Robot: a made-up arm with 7 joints. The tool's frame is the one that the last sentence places.
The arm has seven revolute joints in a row. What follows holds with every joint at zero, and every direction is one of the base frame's.
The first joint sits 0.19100 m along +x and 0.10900 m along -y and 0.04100 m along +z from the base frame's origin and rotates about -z.
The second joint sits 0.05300 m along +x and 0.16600 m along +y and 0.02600 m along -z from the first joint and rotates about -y.
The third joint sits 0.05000 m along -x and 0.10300 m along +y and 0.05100 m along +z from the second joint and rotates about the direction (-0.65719, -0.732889, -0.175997).
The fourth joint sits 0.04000 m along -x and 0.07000 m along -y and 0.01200 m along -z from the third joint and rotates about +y.
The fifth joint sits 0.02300 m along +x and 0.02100 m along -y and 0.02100 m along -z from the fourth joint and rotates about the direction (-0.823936, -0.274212, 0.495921).
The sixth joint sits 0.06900 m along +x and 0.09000 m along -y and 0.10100 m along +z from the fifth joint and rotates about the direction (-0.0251, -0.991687, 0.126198).
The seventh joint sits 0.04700 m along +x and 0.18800 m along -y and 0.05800 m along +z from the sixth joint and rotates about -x.
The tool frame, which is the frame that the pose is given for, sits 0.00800 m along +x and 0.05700 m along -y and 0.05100 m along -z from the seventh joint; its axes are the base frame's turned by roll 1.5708, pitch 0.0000 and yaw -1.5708 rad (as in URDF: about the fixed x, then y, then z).
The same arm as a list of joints. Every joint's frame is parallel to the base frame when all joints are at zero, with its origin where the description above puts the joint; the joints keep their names.
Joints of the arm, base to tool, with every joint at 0 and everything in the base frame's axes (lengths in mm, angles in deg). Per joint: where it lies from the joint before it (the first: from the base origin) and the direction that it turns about. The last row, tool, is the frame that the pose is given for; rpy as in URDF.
joint 1: offset 191.0 -109.0 41.0 axis 0 0 -1
joint 2: offset 53.0 166.0 -26.0 axis 0 -1 0
joint 3: offset -50.0 103.0 51.0 axis -0.65719 -0.732889 -0.175997
joint 4: offset -40.0 -70.0 -12.0 axis 0 1 0
joint 5: offset 23.0 -21.0 -21.0 axis -0.823936 -0.274212 0.495921
joint 6: offset 69.0 -90.0 101.0 axis -0.0251 -0.991687 0.126198
joint 7: offset 47.0 -188.0 58.0 axis -1 0 0
tool: offset 8.0 -57.0 -51.0 rpy 90.00 0.00 -90.00

